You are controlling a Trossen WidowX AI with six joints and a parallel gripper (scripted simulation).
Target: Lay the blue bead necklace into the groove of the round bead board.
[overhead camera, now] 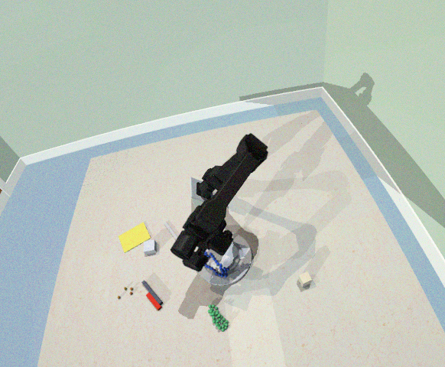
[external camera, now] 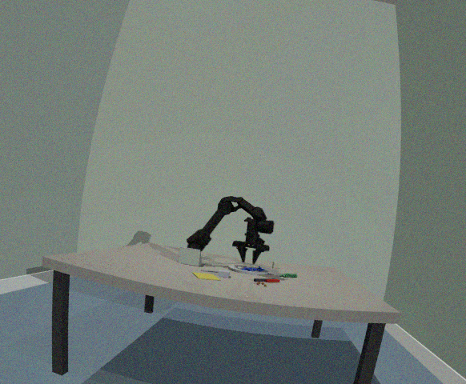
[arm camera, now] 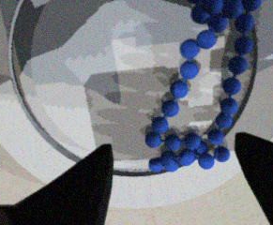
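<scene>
Now: gripper tip 4 cm to the right of the round bead board and 3 cm above it. Round my gripper tip: white cube (24 cm to the right, 7 cm behind, 3 cm below); grey tool (21 cm to the right, 12 cm ahead, 4 cm below); stick (16 cm to the right, 13 cm behind, 4 cm below).
</scene>
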